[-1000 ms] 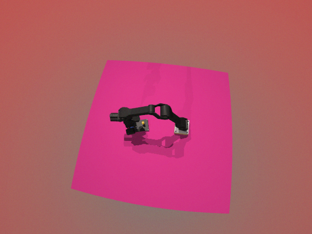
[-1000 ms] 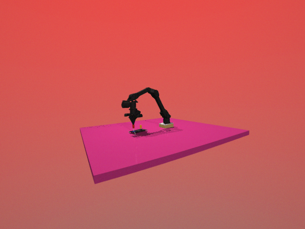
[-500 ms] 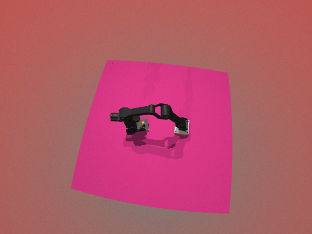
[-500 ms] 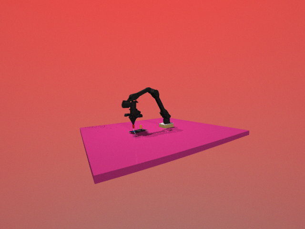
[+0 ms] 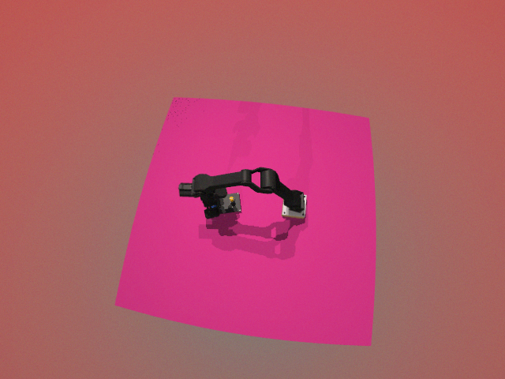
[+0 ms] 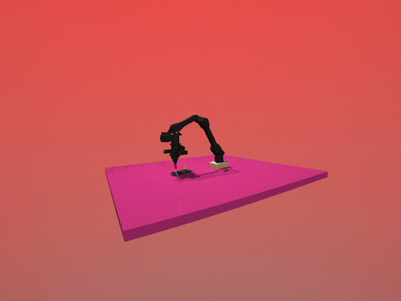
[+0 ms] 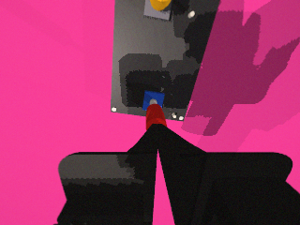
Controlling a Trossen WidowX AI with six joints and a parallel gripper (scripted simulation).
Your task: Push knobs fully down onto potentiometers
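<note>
The orange knob lies 80 mm behind my gripper tip, 50 mm to the right of it and 30 mm below it. The rest, counted from my gripper tip: red knob: 20 mm below.
</note>
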